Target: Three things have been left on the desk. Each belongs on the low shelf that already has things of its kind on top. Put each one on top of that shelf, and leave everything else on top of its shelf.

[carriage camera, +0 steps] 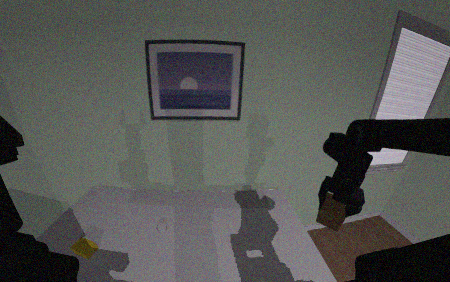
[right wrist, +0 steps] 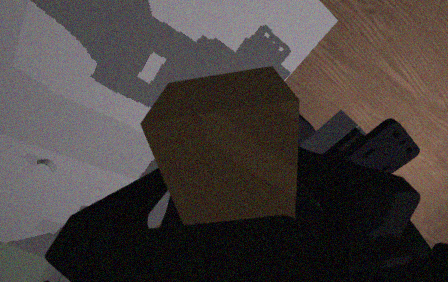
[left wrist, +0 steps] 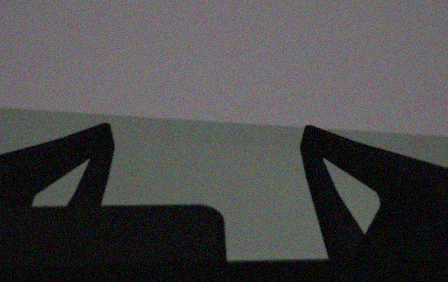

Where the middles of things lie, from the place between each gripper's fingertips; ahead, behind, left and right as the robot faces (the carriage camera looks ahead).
Right now the framed sunset picture [carriage camera: 187, 79] is 610 mm ahead of my right hand, 480 mm to the left of it and 340 mm above it.
I see the framed sunset picture 760 mm ahead of my left hand and 160 mm to the right of it.
